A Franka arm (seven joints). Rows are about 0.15 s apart.
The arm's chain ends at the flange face. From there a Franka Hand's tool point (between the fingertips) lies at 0.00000 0.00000 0.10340 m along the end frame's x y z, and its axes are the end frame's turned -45 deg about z.
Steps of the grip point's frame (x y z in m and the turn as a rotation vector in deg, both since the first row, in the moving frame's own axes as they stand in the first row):
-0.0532, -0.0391, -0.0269, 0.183, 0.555, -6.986
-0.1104, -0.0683, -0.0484, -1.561, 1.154, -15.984
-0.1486, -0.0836, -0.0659, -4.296, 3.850, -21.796
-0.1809, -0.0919, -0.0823, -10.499, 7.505, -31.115
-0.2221, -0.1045, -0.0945, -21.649, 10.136, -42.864
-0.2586, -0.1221, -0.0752, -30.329, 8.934, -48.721
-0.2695, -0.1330, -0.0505, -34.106, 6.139, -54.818
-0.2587, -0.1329, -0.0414, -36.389, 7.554, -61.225
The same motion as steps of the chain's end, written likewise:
-0.0657, 0.0109, -0.0269, 0.522, 0.263, -6.986
-0.1299, 0.0297, -0.0483, -0.288, 1.920, -15.984
-0.1744, 0.0474, -0.0654, -0.315, 5.760, -21.796
-0.2156, 0.0654, -0.0798, -2.117, 12.731, -31.115
-0.2719, 0.0845, -0.0860, -8.141, 22.475, -42.864
-0.3218, 0.0932, -0.0608, -15.129, 27.763, -48.721
-0.3410, 0.0900, -0.0335, -19.776, 28.458, -54.818
-0.3367, 0.0873, -0.0223, -20.389, 31.072, -61.225

